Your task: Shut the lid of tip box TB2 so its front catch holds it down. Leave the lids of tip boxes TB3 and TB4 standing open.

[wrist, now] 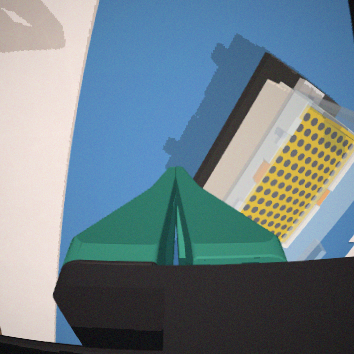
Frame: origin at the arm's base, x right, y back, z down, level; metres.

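Where they show: gripper, fingertip midpoint: (175,177).
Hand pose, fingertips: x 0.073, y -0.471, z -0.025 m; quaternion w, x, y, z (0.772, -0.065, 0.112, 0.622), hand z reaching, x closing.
After its pixels a point has its place.
A tip box (300,172) {x 0.094, y -0.425, z -0.050 m} with a yellow perforated rack lies at a slant at the right of the wrist view. Its clear lid (241,186) {x 0.056, y -0.418, z -0.005 m} shows as a translucent panel over the rack and along its left side; its exact tilt is hard to tell. No label is readable, so I cannot tell which box this is. The front catch cannot be made out clearly. My gripper (175,177) {x 0.073, y -0.471, z -0.025 m} is shut and empty, its green tips just left of the box's lower left part in the view. Whether the tips touch the box cannot be told.
A dark strip (234,117) {x 0.078, y -0.396, z 0.065 m} and a beige strip run along the box's left side. The box stands on a blue mat (120,100) {x 0.078, y -0.489, z 0.073 m} and casts a shadow to its upper left. A pale surface (35,150) {x 0.032, y -0.552, z 0.076 m} lies beyond the mat's left edge. A black edge shows at the top right corner.
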